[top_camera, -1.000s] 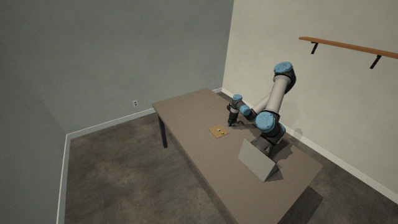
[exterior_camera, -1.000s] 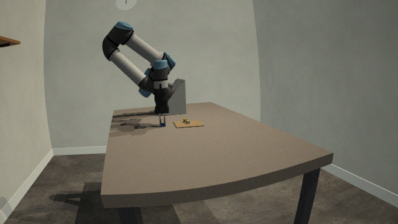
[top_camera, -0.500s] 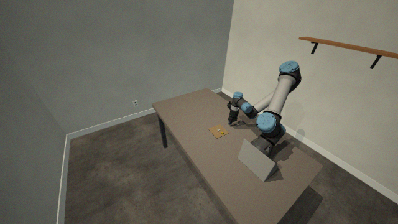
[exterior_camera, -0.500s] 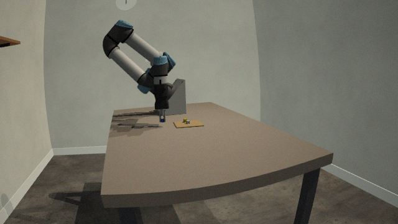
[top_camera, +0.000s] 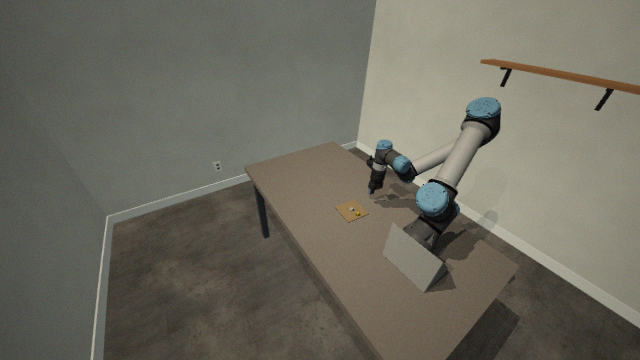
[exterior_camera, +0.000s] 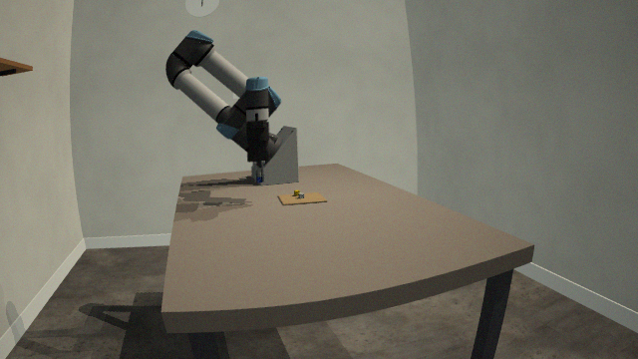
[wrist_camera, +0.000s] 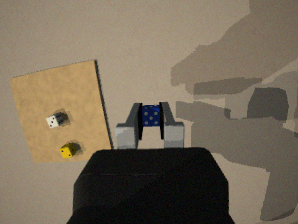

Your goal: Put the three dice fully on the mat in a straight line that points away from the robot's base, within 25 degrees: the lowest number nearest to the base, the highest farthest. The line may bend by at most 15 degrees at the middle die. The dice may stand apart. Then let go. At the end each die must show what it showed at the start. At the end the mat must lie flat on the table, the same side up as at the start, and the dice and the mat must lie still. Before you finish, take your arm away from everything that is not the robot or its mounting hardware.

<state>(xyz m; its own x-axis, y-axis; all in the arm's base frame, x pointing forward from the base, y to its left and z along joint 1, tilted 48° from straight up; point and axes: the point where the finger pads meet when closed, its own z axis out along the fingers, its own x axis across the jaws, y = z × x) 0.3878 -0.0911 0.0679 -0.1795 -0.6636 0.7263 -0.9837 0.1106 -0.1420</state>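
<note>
My gripper is now 14 cm to the right of the white die and 8 cm above it. Round my hand: yellow die: 13 cm to the left, 8 cm below, 4 cm behind; then tan mat: 14 cm to the left, 9 cm below; then blue die: 1 cm below.
</note>
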